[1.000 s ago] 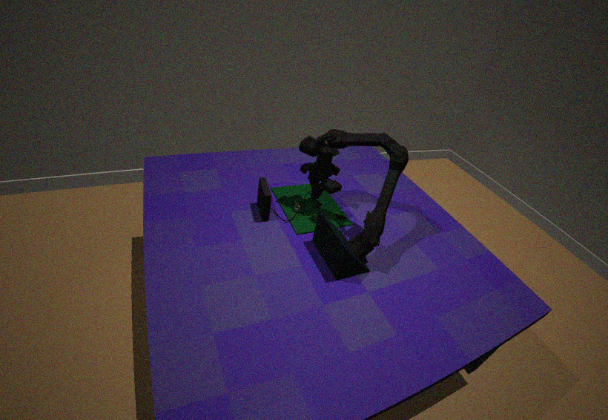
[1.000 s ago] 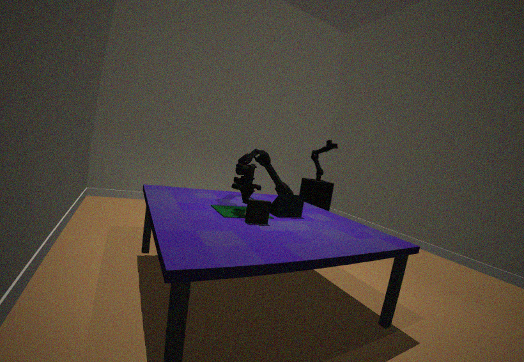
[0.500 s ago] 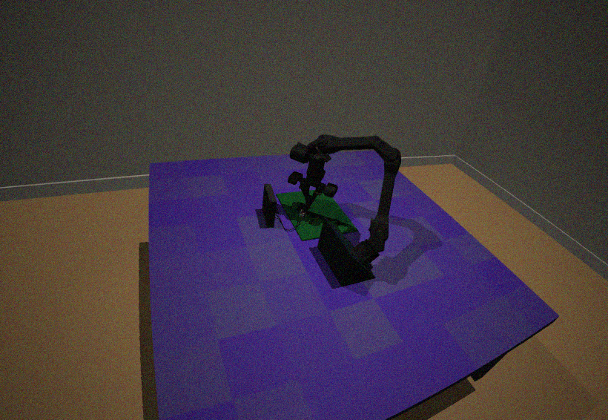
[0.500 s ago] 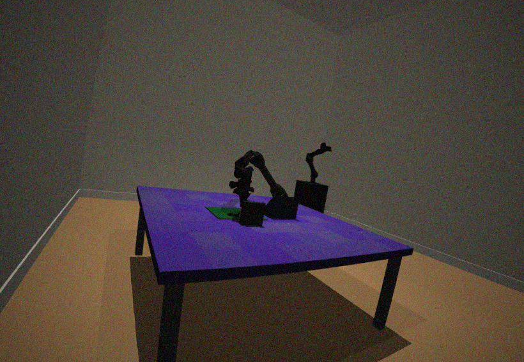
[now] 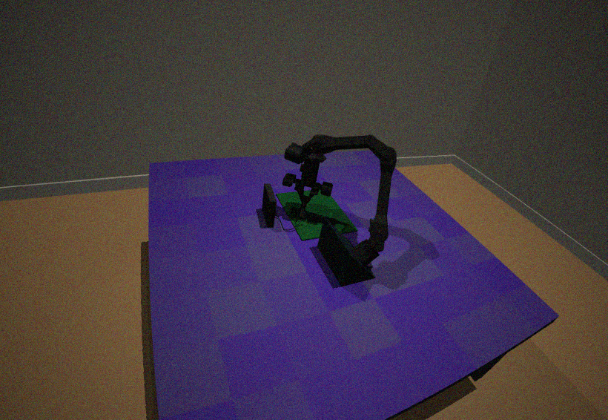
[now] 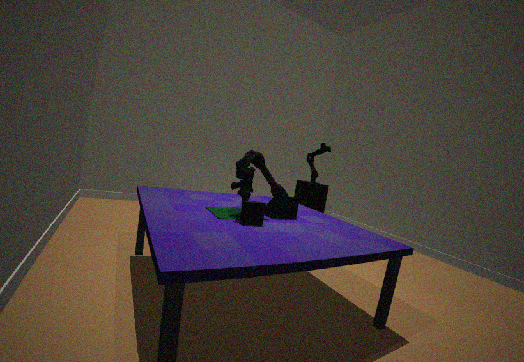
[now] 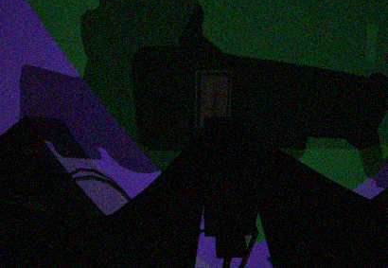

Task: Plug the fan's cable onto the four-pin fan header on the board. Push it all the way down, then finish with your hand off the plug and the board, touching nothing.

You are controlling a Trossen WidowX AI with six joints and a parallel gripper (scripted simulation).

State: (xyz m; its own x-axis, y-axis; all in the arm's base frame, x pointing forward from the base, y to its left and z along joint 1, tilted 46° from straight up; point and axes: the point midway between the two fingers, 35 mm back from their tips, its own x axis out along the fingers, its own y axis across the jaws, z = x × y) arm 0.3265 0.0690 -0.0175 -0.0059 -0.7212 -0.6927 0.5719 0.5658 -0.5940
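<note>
Right now my gripper tip is 6 cm above the pale four-pin header. Round my gripper tip: dark plug: 1 cm behind, 1 cm above; green board: 1 cm ahead, 6 cm to the right, 8 cm below; black fan: 1 cm ahead, 13 cm to the left.
</note>
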